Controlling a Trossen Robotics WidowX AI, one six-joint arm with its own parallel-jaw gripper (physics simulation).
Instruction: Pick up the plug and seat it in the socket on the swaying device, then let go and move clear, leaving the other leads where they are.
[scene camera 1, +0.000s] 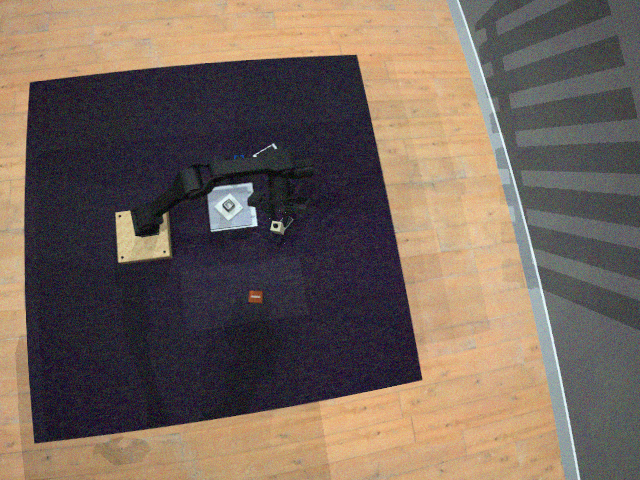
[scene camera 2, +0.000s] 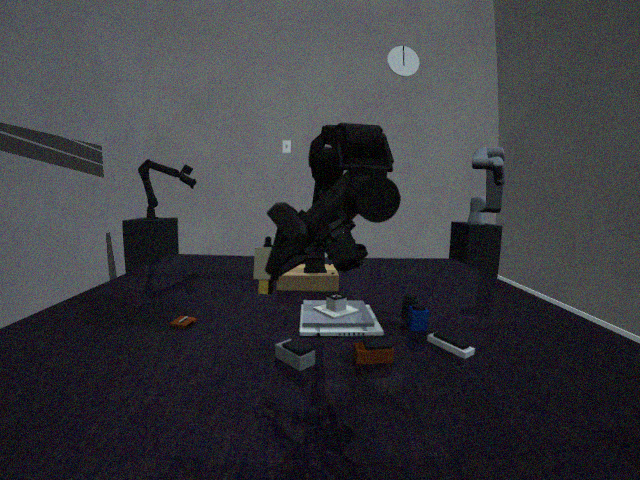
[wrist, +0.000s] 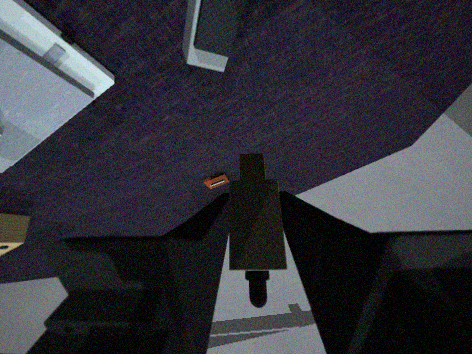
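Note:
The plug has a beige block body, a narrow tip that looks yellow in the second scene view, and a black stub at its other end. My gripper is shut on its body, one finger on each side. In the second scene view the plug is upright, tip down, above the mat. The device is a pale layered slab bearing a small socket block on a white diamond plate. The plug is off to one side of the device, apart from it.
An orange tile lies on the dark mat. A grey block, an orange block, a blue block and a white bar lie around the device. The arm's wooden base stands behind.

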